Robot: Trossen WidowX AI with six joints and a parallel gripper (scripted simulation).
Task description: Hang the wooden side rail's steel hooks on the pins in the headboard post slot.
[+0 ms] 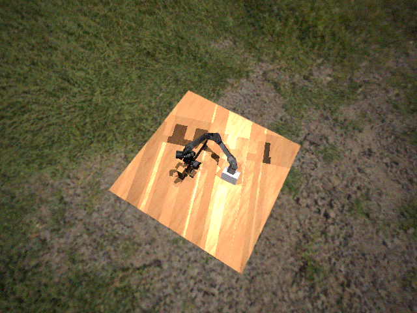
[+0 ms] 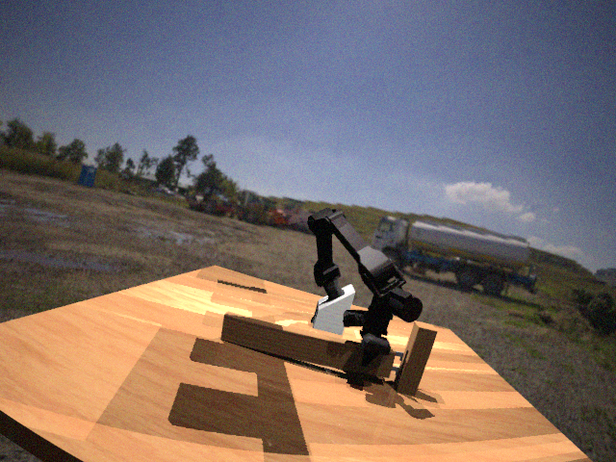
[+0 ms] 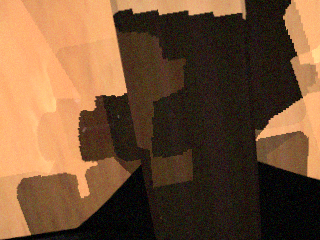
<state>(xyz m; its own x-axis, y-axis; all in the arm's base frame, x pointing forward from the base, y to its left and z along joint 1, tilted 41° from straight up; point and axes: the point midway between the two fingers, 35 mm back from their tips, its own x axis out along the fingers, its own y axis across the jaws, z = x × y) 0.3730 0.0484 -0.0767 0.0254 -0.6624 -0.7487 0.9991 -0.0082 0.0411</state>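
Right now the headboard post is 120 mm to the left of my gripper tip and 40 mm above it.
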